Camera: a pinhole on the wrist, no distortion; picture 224 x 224 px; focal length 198.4 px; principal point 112.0 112.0 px. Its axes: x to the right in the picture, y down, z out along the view. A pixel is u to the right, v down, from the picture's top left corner.
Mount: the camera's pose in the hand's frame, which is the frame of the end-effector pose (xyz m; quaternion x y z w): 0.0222 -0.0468 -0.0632 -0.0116 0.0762 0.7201 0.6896
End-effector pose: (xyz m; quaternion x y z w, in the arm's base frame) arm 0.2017 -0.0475 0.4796 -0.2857 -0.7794 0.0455 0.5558
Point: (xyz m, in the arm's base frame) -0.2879 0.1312 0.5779
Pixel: 70 33
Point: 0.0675 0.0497 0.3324
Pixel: 187 176
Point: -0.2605 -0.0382 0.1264
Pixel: 93 203
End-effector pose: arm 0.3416 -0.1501 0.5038 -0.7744 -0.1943 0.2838 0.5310
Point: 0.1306 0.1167 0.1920
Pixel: 182 106
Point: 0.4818 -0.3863 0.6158
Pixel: behind the camera
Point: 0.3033 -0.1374 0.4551
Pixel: outside the picture
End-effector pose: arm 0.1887 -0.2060 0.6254 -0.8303 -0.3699 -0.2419 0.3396
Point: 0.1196 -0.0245 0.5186
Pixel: 43 176
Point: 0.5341 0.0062 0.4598
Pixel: 213 43
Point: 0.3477 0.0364 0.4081
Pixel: 150 108
